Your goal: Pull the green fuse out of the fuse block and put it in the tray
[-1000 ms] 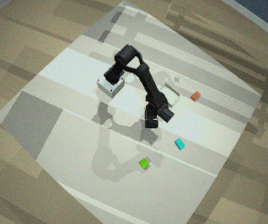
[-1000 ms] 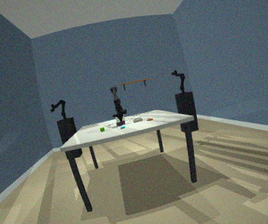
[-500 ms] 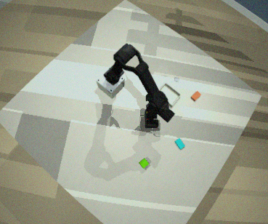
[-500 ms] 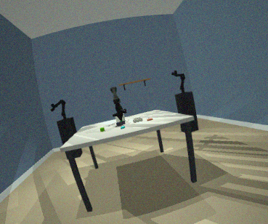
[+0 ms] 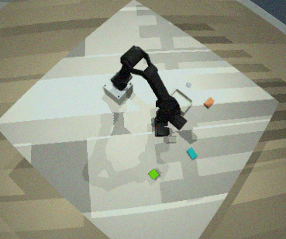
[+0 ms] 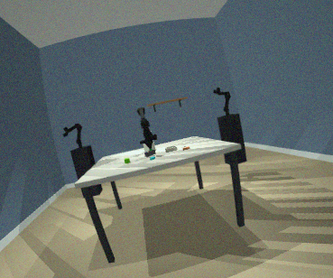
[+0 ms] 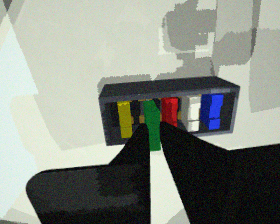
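Now: the shallow pale tray 20 cm to the left of my gripper tip and 5 cm below it. Round my gripper tip: green fuse: 1 cm below.
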